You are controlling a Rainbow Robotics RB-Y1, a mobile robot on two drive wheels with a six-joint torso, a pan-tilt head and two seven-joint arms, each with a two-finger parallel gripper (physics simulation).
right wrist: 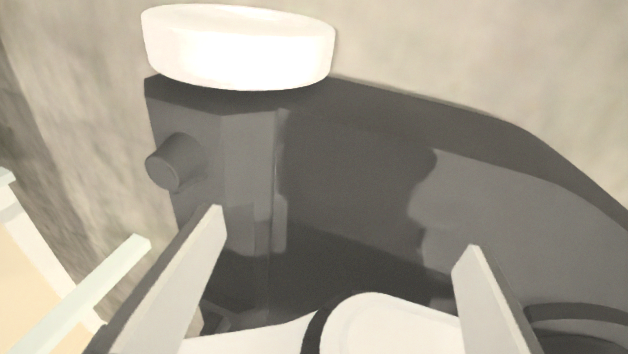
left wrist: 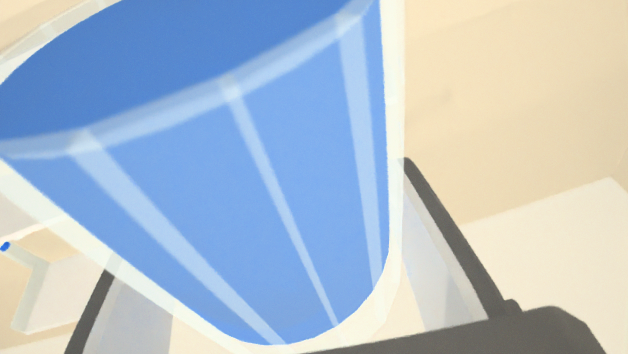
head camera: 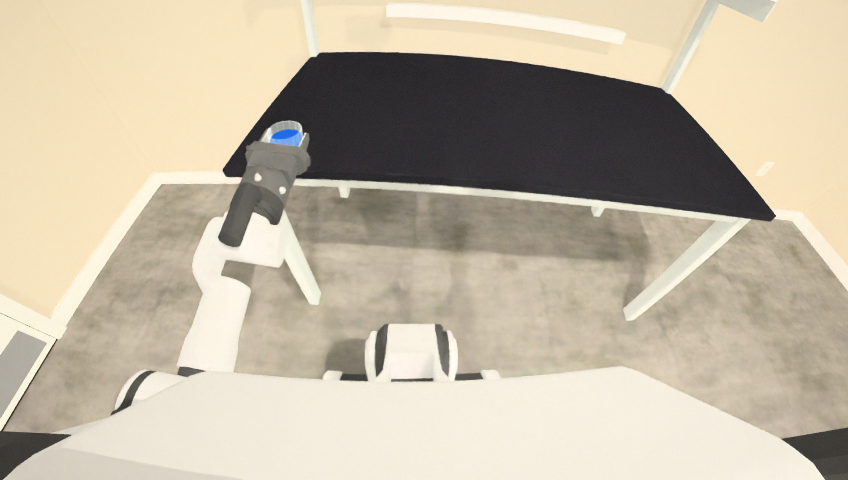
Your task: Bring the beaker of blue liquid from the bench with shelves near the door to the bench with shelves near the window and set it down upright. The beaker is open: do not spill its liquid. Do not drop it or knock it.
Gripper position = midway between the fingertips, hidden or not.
my left gripper: left wrist 279, 196; head camera 288, 133; not seen in the right wrist view (out of frame)
my right gripper: right wrist 340, 240; not seen in the left wrist view (out of frame)
beaker of blue liquid: left wrist 245, 173; head camera 288, 132; not seen in the right wrist view (out of frame)
